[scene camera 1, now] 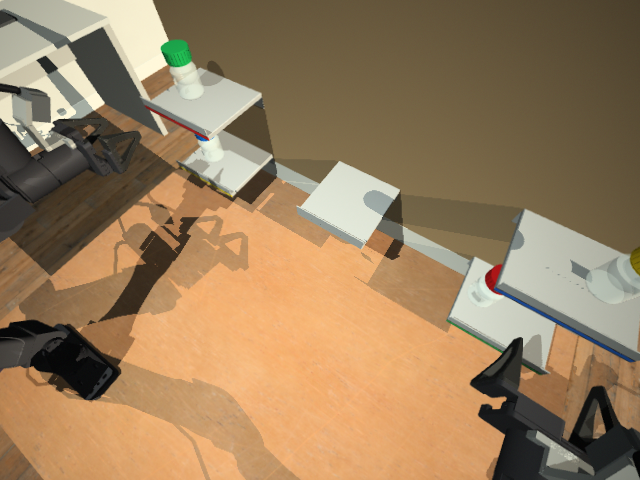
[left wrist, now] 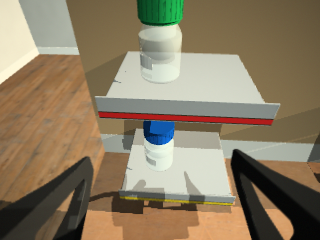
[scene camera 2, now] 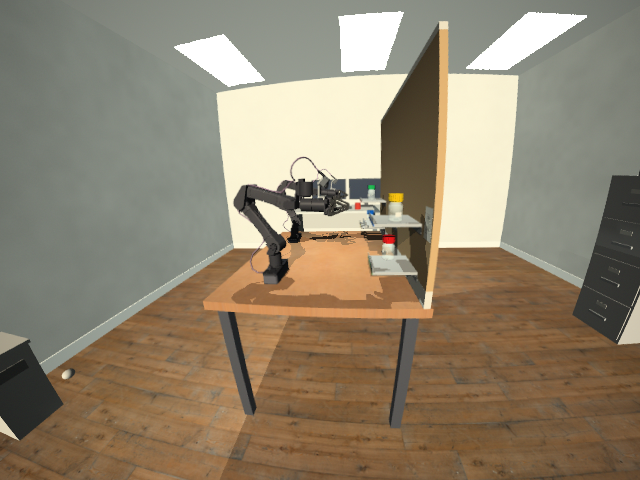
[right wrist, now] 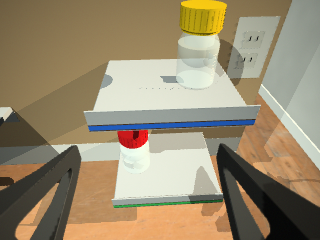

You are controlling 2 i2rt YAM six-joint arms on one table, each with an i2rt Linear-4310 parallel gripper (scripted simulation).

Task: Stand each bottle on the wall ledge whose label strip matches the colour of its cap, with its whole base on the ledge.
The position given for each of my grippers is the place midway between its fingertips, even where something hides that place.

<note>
In view: my left gripper [scene camera 1: 122, 127], my right gripper [scene camera 1: 557, 361], a green-capped bottle [scene camera 1: 176, 53] and a red-capped bottle [scene camera 1: 481, 293].
The red-capped bottle also shows in the right wrist view [right wrist: 134, 146]. My left gripper also shows in the left wrist view [left wrist: 161, 159]. My right gripper is seen too in the right wrist view [right wrist: 149, 151]. The right wrist view misses the green-capped bottle: it is out of frame. The left wrist view misses the red-capped bottle: it is out of frame.
</note>
